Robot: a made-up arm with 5 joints.
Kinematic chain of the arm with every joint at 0, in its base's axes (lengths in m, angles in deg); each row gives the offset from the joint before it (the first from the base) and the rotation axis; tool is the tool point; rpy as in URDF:
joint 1: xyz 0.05 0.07 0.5 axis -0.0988 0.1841 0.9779
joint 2: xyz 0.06 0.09 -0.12 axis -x
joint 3: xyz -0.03 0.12 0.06 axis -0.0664 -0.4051 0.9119
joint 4: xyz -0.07 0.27 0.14 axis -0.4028 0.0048 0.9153
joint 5: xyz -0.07 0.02 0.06 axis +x
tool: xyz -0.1 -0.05 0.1 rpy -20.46 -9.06 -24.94
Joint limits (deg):
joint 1: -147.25..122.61
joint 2: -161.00..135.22
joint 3: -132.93..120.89
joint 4: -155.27..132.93
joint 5: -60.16..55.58
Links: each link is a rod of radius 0.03 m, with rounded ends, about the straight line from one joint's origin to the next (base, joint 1, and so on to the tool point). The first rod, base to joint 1, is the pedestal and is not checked.
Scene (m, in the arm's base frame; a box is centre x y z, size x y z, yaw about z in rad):
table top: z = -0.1
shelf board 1: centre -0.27 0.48 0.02 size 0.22 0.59 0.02 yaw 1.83
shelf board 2: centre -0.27 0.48 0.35 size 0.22 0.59 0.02 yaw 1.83
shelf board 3: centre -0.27 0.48 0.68 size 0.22 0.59 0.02 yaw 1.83
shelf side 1: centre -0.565 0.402 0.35 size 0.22 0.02 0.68 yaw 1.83
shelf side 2: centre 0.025 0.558 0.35 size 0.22 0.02 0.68 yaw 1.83
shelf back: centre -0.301 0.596 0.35 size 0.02 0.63 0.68 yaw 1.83
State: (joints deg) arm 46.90 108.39 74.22 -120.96 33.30
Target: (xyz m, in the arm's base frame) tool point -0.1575 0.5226 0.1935
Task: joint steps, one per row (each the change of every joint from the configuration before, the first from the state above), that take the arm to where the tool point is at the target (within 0.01 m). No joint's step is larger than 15 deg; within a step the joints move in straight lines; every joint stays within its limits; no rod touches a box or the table.
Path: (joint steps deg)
1: -14.92 1.22 -0.59 0.29 0.49
2: -14.93 1.23 -0.59 0.30 0.49
3: -14.92 1.22 -0.59 0.29 0.49
4: -14.93 1.23 -0.59 0.29 0.49
5: -14.92 1.22 -0.59 0.30 0.49
6: -14.92 1.23 -0.59 0.29 0.49

